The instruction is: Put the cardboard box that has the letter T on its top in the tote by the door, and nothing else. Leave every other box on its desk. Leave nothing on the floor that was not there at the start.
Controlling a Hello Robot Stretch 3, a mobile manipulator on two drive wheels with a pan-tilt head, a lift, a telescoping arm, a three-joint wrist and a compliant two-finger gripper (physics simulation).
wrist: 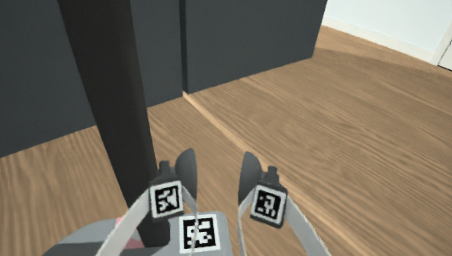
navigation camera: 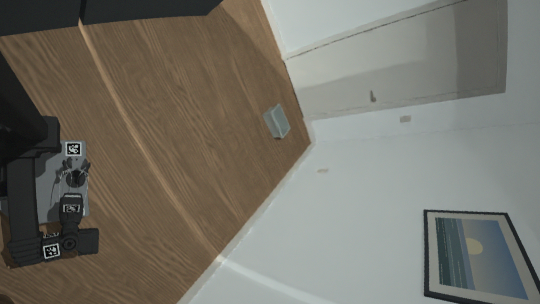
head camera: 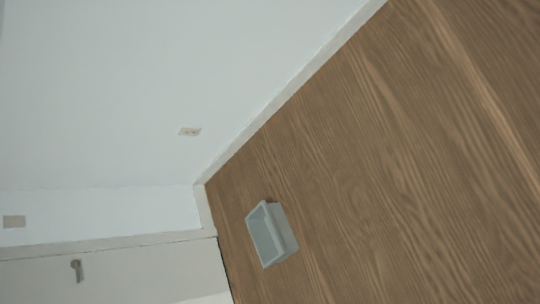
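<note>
The grey tote stands on the wood floor near the room corner, beside the door. The part of its inside that shows is plain grey. My gripper is open, with a gap between its two dark fingertips and no thing held there. It hangs over my own base, far from the tote. The cardboard box with the letter T does not show in these views.
Dark panels stand on the floor beyond my gripper. My black mast rises left of the fingers in the wrist view. White walls meet behind the tote. A framed picture hangs on one wall.
</note>
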